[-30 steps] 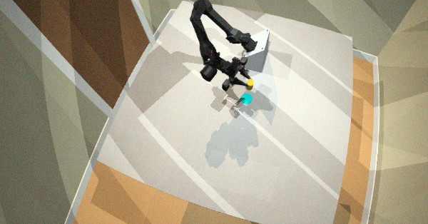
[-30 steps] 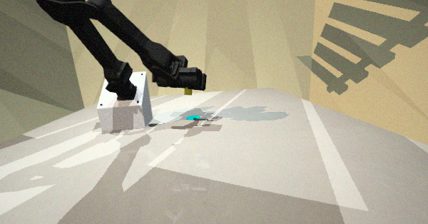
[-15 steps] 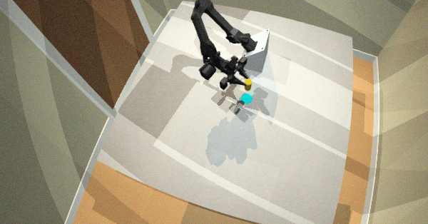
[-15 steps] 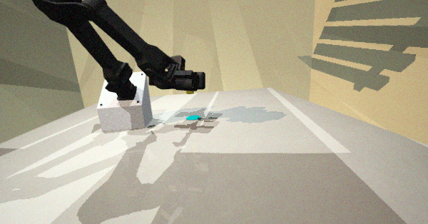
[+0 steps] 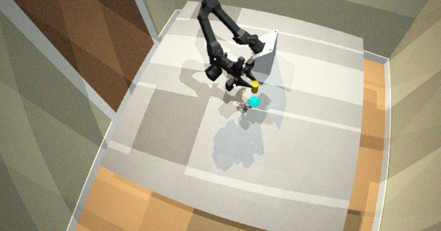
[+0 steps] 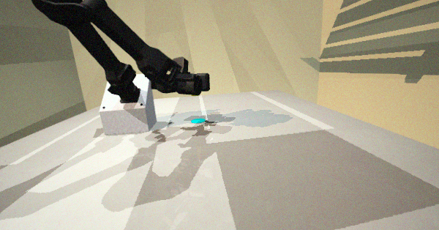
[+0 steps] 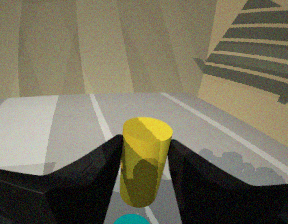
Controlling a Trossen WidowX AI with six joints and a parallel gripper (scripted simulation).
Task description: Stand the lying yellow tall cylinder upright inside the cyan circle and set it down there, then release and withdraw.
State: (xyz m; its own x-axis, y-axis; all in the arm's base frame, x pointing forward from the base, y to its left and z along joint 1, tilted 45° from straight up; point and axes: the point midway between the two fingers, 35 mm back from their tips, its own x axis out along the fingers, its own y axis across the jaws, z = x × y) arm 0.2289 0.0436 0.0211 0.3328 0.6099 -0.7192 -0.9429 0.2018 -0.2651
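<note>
Right now my gripper tip is 16 cm above the cyan circle. The rest, counted from my gripper tip: yellow tall cylinder (2 cm below).
</note>
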